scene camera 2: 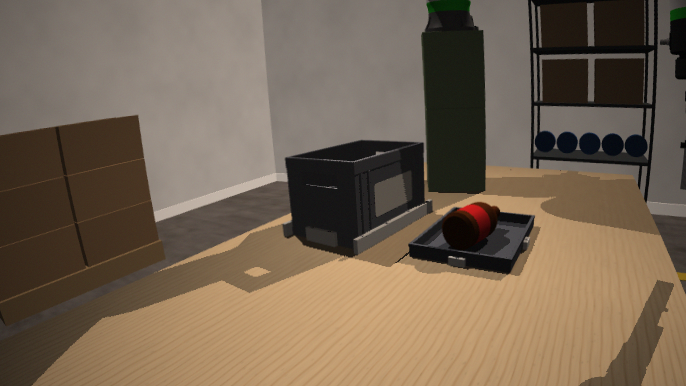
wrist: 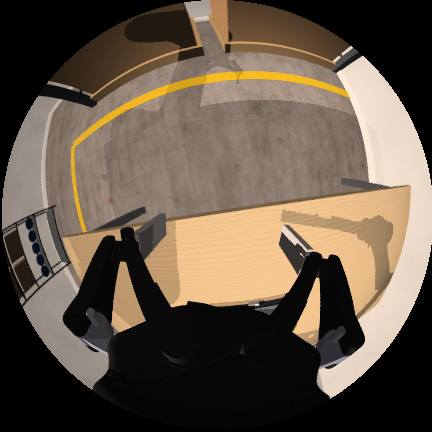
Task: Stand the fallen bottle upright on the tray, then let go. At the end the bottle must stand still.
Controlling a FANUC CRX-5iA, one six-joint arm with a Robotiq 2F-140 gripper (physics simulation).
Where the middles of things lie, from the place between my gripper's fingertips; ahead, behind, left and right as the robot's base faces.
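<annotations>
The brown bottle [scene camera 2: 463, 228] is 390 mm to the right of my hand, 70 mm ahead of it and 100 mm below it. Still counting from my hand, there's the shallow dark tray [scene camera 2: 499, 251], which is 390 mm to the right, 60 mm ahead and 130 mm below. The low grey rail [scene camera 2: 376, 235] is 560 mm to the right of my hand, 70 mm ahead of it and 130 mm below it. And the tall dark crate [scene camera 2: 348, 189] is 660 mm to the right of my hand, 70 mm ahead of it and 60 mm below it. Going by their middles, that tall dark crate is the farthest from my hand of the things named here.
</annotations>
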